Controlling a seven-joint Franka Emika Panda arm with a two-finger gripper.
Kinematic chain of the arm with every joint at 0, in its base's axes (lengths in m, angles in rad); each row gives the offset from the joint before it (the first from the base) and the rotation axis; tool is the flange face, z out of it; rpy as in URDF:
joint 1: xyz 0 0 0.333 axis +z
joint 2: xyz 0 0 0 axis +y
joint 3: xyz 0 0 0.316 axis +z
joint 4: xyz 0.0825 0 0 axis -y
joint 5: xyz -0.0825 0 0.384 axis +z
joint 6: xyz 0 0 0 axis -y
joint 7: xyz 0.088 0 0 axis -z
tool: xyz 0 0 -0.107 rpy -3.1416 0 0
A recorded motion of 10 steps. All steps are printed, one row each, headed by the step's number.
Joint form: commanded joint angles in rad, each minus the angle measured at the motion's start. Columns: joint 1, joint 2, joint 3, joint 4, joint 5, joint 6, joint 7.
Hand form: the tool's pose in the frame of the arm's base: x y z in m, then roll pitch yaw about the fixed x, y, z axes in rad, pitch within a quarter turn. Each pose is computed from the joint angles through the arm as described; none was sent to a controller.
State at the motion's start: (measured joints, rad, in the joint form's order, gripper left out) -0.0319 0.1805 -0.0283 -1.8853 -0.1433 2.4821 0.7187
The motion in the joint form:
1: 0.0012 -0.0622 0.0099 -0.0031 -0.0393 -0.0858 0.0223
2: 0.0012 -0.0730 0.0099 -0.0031 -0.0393 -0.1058 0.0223
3: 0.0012 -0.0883 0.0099 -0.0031 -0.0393 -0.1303 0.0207
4: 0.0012 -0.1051 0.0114 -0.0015 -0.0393 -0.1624 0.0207
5: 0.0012 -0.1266 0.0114 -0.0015 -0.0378 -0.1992 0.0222
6: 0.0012 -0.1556 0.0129 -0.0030 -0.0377 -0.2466 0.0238
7: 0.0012 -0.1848 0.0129 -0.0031 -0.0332 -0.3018 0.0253
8: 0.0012 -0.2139 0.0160 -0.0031 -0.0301 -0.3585 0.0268
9: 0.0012 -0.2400 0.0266 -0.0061 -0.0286 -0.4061 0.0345
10: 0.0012 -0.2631 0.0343 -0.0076 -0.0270 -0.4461 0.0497
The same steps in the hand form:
1: 0.6234 -0.0317 0.4843 -3.0050 -0.3946 -0.7069
2: 0.6205 -0.0321 0.4886 -3.0120 -0.3884 -0.7076
3: 0.6164 -0.0325 0.4952 -3.0197 -0.3825 -0.7073
4: 0.6117 -0.0322 0.5025 -3.0300 -0.3733 -0.7075
5: 0.6053 -0.0329 0.5113 -3.0397 -0.3620 -0.7121
6: 0.5964 -0.0328 0.5225 -3.0537 -0.3483 -0.7153
7: 0.5865 -0.0336 0.5334 -3.0686 -0.3274 -0.7226
8: 0.5762 -0.0326 0.5439 -3.0854 -0.3063 -0.7260
9: 0.5667 -0.0271 0.5521 -3.0997 -0.2882 -0.7268
10: 0.5583 -0.0232 0.5600 -3.1079 -0.2745 -0.7384

